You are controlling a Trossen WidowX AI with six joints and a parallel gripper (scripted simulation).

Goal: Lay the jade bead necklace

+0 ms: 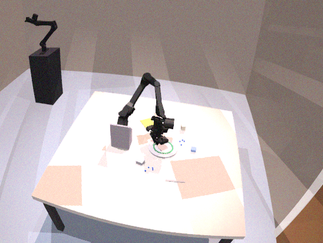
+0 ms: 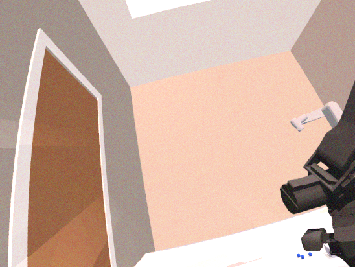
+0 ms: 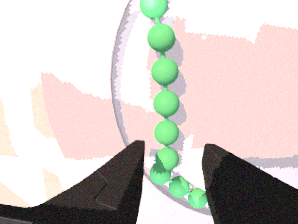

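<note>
My gripper tip is now 50 mm short of the round white bead board, 10 mm to the left of it and 10 mm above it. The rest, counted from my gripper tip: yellow sheet (90 mm behind, 240 mm to the left, 10 mm below); then blue block (260 mm ahead, 10 mm to the left, 10 mm below); then cream block (170 mm ahead, 230 mm to the left).
</note>
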